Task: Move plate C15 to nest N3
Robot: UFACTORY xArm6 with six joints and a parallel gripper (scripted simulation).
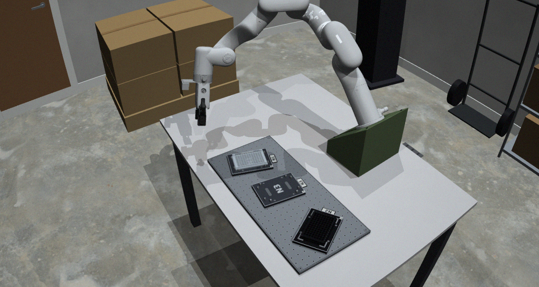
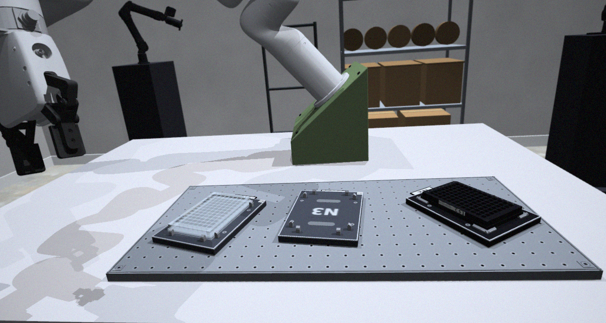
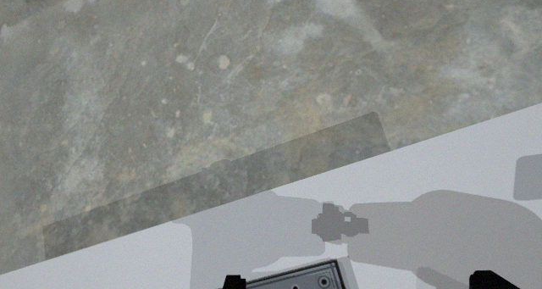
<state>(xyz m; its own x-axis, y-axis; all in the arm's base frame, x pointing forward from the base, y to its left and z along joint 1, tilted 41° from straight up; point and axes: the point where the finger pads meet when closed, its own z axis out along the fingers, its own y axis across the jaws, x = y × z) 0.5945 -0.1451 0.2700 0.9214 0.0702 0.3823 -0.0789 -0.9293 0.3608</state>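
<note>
Now: hand 150 mm past the clear plate C15, 150 mm above it and 130 mm to the right of it. From my hand the other things lie so: black plate C51: 560 mm to the left, 220 mm behind, 150 mm below; then nest N3: 320 mm to the left, 180 mm behind, 170 mm below; then nest N1: 170 mm below, 150 mm behind, 130 mm to the left.
</note>
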